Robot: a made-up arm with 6 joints.
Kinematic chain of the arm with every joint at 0, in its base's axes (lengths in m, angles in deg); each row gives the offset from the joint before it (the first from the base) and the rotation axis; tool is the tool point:
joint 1: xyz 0 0 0.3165 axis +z
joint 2: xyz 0 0 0 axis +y
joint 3: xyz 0 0 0.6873 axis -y
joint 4: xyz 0 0 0 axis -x
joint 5: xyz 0.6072 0 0 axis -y
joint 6: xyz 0 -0.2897 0 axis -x
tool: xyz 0 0 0
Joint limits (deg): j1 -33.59..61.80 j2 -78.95..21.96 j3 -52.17..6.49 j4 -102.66..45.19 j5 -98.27..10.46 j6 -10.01..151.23
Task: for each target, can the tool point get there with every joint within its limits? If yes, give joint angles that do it. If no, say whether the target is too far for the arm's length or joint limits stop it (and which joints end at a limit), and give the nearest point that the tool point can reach.
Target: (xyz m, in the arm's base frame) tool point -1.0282 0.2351 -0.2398
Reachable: no: joint limits stop it (at a limit: joint 1, joint 2, joint 3, joint 4) | nearest point 0.0155 0.1632 0.2926 | short by 1.174 m
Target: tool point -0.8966 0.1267 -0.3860
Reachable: no: joint limits stop it (at a limit: joint 1, joint 2, joint 3, joint 4) | nearest point 0.0155 0.1632 0.2926 | short by 1.137 m
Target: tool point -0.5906 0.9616 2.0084
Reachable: no: too far | nearest point -0.5968 0.1513 1.2762 | short by 1.092 m
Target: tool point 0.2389 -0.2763 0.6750
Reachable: yes | joints -1.19 -27.52 -42.07 -20.57 -53.01 110.69
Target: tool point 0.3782 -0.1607 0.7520
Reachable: yes | joints -15.26 -19.44 -12.84 -78.96 -37.72 19.17
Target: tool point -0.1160 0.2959 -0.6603
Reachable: no: joint limits stop it (at a limit: joint 1, joint 2, joint 4) | nearest point 0.0555 0.2379 0.2845 | short by 0.962 m
